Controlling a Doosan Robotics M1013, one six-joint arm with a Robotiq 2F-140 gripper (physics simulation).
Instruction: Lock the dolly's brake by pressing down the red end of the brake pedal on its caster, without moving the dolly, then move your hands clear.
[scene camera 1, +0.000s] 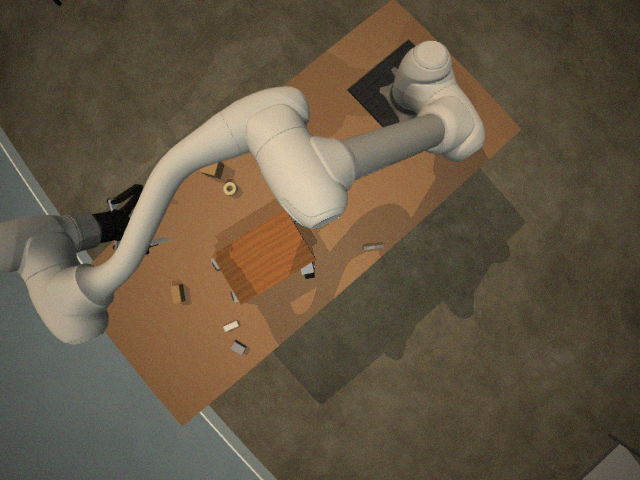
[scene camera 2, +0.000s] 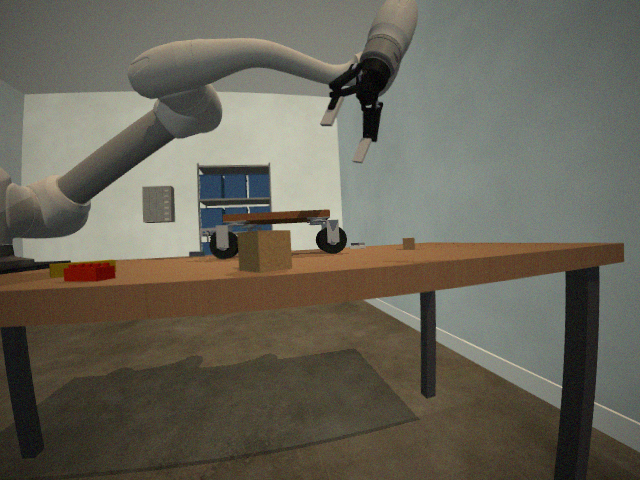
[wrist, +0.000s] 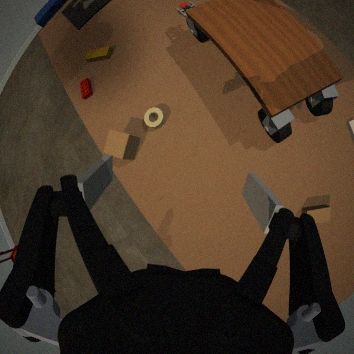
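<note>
My gripper (scene camera 2: 343, 145), visible too in scene camera 1 (scene camera 1: 164, 215) and the wrist view (wrist: 179, 174). Red brick (scene camera 2: 93, 271). Dolly (scene camera 1: 274, 250), also in scene camera 2 (scene camera 2: 332, 239) and the wrist view (wrist: 282, 64).
</note>
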